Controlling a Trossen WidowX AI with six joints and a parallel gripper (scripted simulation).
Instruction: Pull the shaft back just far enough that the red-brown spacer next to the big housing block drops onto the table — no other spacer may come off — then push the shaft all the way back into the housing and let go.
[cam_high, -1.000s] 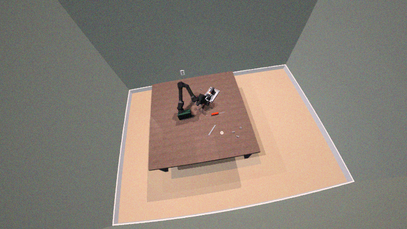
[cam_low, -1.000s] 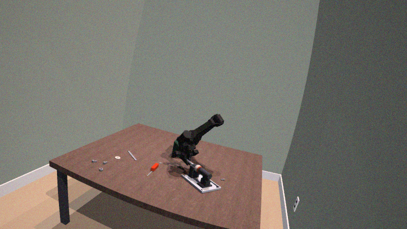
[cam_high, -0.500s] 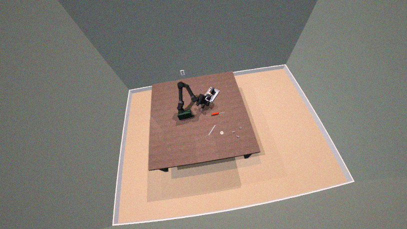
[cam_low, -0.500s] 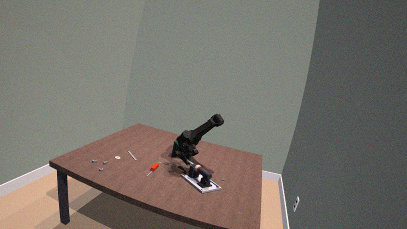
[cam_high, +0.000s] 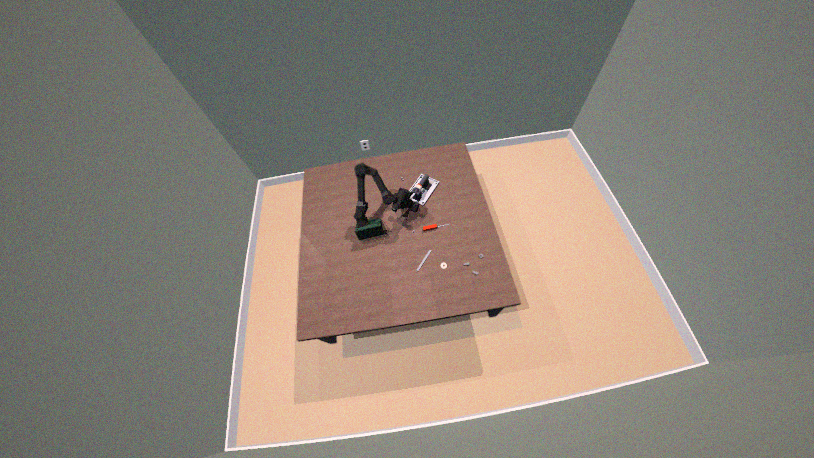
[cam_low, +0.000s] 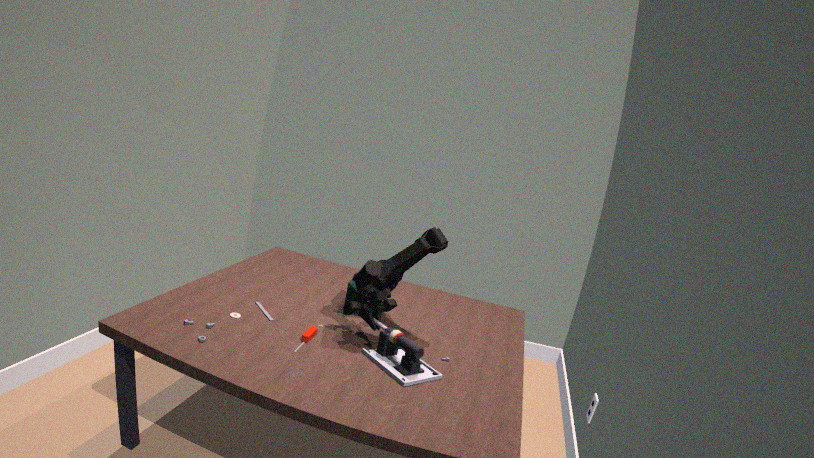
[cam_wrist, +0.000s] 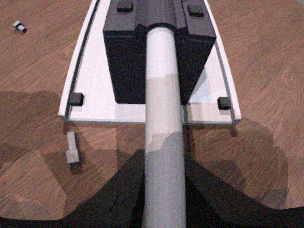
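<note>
The shaft lies 50 mm to the left of my gripper tip, 40 mm ahead of it and 20 mm above it. From my gripper tip the other things lie so: red-brown spacer: 90 mm to the left, 80 mm ahead, 20 mm above; then orange-handled screwdriver: 210 mm to the right, 130 mm ahead, 50 mm below.
</note>
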